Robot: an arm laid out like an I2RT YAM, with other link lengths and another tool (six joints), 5 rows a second.
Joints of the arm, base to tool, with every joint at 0 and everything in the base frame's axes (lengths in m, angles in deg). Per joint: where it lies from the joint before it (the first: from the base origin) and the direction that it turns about. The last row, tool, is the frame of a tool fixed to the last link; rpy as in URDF.
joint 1: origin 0 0 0.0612 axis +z
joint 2: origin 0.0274 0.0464 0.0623 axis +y
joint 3: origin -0.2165 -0.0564 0 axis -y
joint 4: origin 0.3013 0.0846 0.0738 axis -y
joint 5: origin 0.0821 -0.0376 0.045 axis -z
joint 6: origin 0.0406 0 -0.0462 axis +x
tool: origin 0.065 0 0.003 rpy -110.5 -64.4 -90
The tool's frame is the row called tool.
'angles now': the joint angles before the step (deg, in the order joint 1, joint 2, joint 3, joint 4, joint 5, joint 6). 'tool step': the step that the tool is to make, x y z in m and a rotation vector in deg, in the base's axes. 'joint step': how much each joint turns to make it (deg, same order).
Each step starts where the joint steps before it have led.
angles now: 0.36 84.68 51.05 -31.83 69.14 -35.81
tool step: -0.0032 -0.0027 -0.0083 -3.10 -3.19 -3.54
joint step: 0.01 2.74 0.01 -0.11 4.27 6.35
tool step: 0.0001 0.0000 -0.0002 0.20 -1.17 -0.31
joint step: 0.00 0.04 0.01 0.01 -0.07 1.24
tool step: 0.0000 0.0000 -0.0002 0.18 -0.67 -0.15
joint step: -0.01 -0.02 -0.03 0.03 -0.11 0.68
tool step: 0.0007 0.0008 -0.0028 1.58 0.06 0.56
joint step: -0.03 -0.02 -0.01 -0.17 -1.69 0.11
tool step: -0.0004 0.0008 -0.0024 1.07 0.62 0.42
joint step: 0.01 0.03 0.02 -0.63 -1.15 0.03
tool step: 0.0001 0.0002 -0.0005 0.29 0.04 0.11
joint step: 0.00 -0.01 0.00 -0.05 -0.31 0.00
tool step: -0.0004 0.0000 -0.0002 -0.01 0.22 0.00
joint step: 0.00 0.01 0.00 -0.20 0.01 -0.01
